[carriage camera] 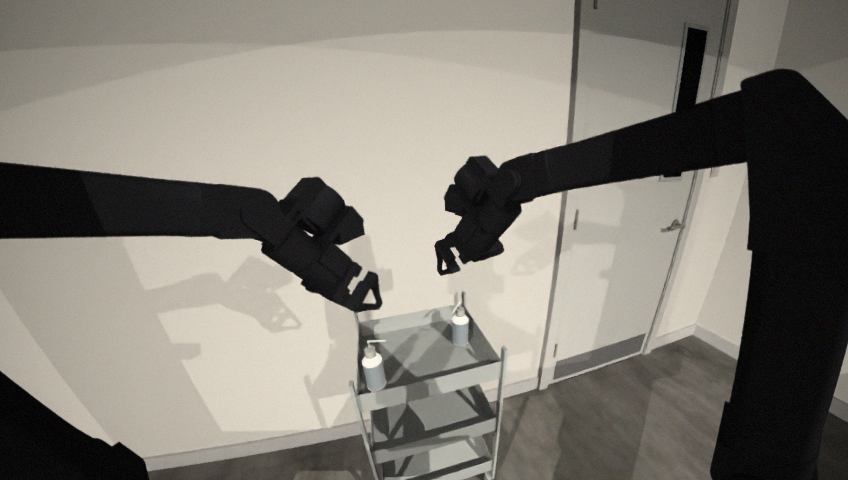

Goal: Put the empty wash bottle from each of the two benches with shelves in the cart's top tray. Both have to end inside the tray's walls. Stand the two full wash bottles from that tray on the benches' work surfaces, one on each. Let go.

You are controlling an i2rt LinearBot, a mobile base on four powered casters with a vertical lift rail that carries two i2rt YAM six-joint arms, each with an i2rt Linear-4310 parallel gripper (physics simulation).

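Frame: origin at the left arm's base, x back, y right, z up, level; centimetres.
Seen in the pictures: left gripper, fingertip midpoint: (362, 299); right gripper, fingertip midpoint: (456, 266).
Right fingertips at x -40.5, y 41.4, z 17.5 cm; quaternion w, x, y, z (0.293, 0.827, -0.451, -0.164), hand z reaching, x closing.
Note:
Offsets run from my right fingertips to a thing's top centre. "spot": to the spot under its first point.
Two wash bottles stand upright in the cart's top tray @[spot: dy -4.0, dx -1.9, dz -36.3 cm] (443, 378). Both look blue-grey below and white at the shoulder, with a grey cap and a thin spout. One bottle @[dy -24.0, dx -6.8, dz -24.8 cm] (373, 371) is at the tray's near left corner, the other bottle @[dy +3.4, dx -22.3, dz -24.8 cm] (460, 330) at its far right corner. My left gripper (366, 298) is open and empty, tilted down above the tray's left side, over the near left bottle in the picture. My right gripper (448, 262) is open and empty, pointing down above the far right bottle. The benches and the empty bottles do not show.
The cart (501, 410) has two lower trays and thin corner posts that rise above the top tray. A pale wall (238, 107) is behind it. A grey door (618, 267) with a lever handle is at the right. The arms' shadows fall on the wall.

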